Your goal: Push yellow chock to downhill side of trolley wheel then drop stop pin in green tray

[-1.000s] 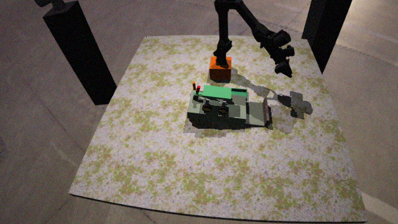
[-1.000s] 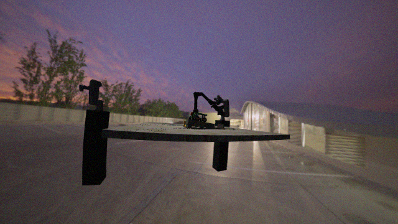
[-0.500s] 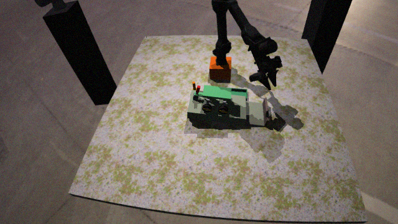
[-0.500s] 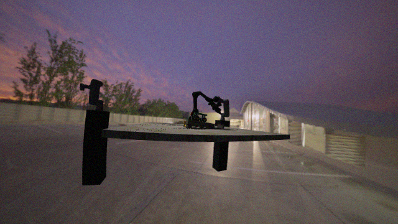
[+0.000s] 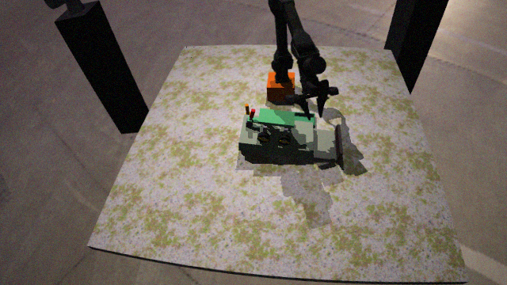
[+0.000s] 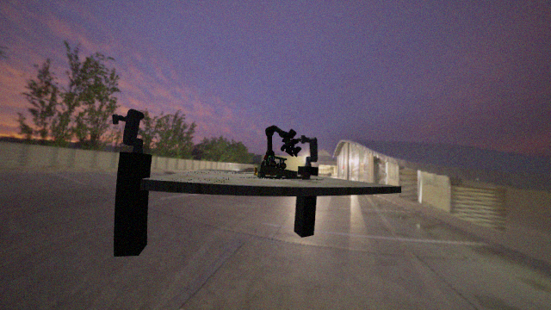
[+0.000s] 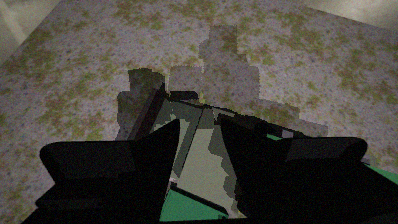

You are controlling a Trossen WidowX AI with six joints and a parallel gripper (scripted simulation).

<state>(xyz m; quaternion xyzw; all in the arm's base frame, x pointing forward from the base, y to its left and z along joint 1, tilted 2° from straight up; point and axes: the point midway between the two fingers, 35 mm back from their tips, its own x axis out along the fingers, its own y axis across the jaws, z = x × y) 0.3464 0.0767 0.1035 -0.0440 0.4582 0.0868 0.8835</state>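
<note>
The red-headed stop pin is 7 cm behind my gripper tip, 23 cm to the right of it and 4 cm below it. The rest, counted from my gripper tip: green trolley (4 cm behind, 14 cm to the right, 6 cm below); then grey ramp (4 cm behind, 14 cm to the right, 12 cm below); then raised lip (11 cm to the left, 14 cm below).
</note>
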